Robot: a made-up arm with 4 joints.
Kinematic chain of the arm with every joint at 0, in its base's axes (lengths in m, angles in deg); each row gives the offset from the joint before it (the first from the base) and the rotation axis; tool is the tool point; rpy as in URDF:
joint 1: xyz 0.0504 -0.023 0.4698 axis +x
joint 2: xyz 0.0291 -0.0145 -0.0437 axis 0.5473 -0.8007 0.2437
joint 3: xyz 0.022 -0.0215 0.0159 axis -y
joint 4: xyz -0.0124 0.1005 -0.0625 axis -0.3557 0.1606 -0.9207
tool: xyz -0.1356 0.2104 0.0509 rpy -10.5 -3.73 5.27
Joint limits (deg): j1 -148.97..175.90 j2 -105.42..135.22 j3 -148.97..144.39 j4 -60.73..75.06
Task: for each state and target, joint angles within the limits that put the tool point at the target. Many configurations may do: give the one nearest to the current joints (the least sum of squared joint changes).
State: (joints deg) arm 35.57 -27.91 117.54 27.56
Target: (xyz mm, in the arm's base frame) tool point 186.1 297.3 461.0
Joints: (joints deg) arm 23.60 -9.64 127.31 12.44
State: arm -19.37 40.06 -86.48 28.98
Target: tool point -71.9 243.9 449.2
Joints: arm -29.24 42.91 -83.96 19.71
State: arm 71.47 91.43 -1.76 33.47
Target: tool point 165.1 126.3 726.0
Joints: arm 41.02 50.65 2.06 75.06
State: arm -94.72 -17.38 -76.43 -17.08
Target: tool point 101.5 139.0 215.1
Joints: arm -73.20 -12.06 -79.07 -0.24
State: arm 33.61 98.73 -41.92 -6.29
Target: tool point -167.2 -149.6 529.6
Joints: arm 41.28 65.78 -83.25 -39.37
